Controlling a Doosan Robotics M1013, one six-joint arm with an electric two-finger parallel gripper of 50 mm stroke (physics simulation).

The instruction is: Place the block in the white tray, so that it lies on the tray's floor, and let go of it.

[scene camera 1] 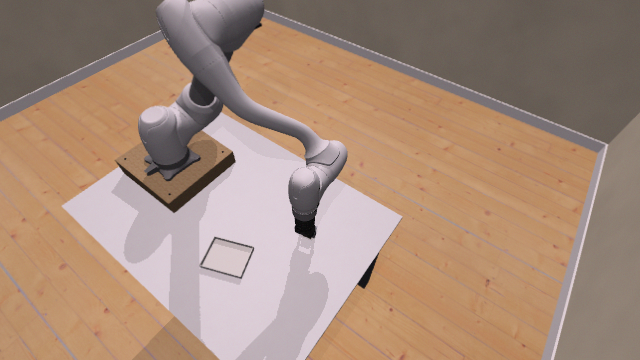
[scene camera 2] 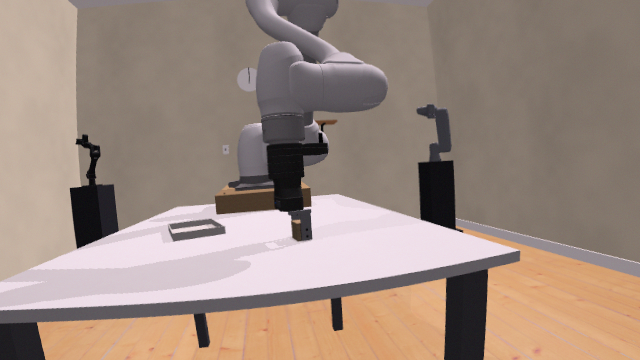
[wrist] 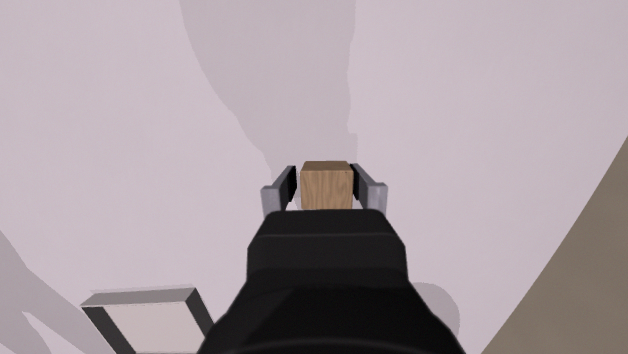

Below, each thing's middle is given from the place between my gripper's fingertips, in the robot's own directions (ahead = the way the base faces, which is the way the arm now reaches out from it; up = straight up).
I see the wooden block (wrist: 325,185) 2 cm above my hand. From my hand the other things lie so: white tray (scene camera 1: 224,256) (17 cm behind, 28 cm to the right, 1 cm above).
